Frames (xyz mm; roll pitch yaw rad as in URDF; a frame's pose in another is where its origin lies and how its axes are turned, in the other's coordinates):
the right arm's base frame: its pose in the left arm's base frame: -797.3 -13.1 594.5 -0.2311 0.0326 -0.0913
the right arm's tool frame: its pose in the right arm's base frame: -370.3 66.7 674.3 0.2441 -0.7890 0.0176
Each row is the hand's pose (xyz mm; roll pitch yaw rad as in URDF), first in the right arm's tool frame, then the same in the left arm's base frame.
Working: the right arm's tool frame: its pose in the left arm's base frame: -1125.1 237.2 1247.3 -0.0664 -0.7270 0.1446

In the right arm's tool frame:
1: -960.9 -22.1 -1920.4 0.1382 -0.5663 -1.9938
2: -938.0 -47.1 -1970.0 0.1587 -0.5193 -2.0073
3: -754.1 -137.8 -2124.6 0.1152 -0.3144 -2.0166
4: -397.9 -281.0 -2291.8 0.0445 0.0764 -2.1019
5: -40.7 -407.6 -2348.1 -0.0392 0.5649 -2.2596
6: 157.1 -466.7 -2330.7 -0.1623 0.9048 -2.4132
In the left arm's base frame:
1: -554.7 169.1 -821.9 0.8332 -0.2095 -2.1511
2: -502.3 148.2 -842.5 0.8428 -0.1658 -2.1298
3: -254.3 82.5 -831.0 0.7853 -0.0006 -2.0078
4: 134.7 -16.5 -711.8 0.7371 0.3575 -1.8260
5: 449.0 -102.1 -510.1 0.8700 0.8090 -1.5350
6: 589.6 -140.1 -362.7 1.2097 1.0598 -1.0955

